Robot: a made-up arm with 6 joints.
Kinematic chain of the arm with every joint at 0, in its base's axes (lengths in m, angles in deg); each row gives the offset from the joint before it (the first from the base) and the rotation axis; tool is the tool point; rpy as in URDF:
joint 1: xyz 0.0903 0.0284 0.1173 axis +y
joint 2: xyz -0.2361 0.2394 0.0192 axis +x
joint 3: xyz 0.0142 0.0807 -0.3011 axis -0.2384 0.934 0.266
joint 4: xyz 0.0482 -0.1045 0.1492 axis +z
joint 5: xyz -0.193 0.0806 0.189 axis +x
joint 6: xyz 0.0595 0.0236 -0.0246 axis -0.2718 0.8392 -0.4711
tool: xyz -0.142 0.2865 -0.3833 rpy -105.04 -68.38 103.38
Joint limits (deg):
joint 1: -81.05..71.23
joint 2: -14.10..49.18
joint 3: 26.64..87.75
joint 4: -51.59..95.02
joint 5: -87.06..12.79
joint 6: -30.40..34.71
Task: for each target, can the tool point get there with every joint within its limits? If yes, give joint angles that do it. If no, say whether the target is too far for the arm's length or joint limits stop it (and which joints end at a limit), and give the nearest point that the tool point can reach.
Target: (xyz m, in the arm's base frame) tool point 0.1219 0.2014 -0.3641
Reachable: yes | joints -58.43 18.45 55.13 10.21 -50.59 -17.03
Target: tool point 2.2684 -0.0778 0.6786
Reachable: no: too far | nearest point 0.7644 0.1524 0.0505 | short by 1.646 m
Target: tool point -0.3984 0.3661 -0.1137
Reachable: yes | joints -29.93 25.91 54.18 30.39 1.79 6.67
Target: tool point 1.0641 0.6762 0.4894
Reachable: no: joint limits stop it (at a limit: joint 1, joint 2, joint 4, joint 5) | nearest point 0.6736 0.5264 0.1322 | short by 0.550 m
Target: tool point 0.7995 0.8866 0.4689
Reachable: no: joint limits stop it (at a limit: joint 1, joint 2, joint 4, joint 5) | nearest point 0.6190 0.5912 0.1338 | short by 0.482 m
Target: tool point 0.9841 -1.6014 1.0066
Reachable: no: too far | nearest point 0.5008 -0.2003 0.1365 | short by 1.719 m
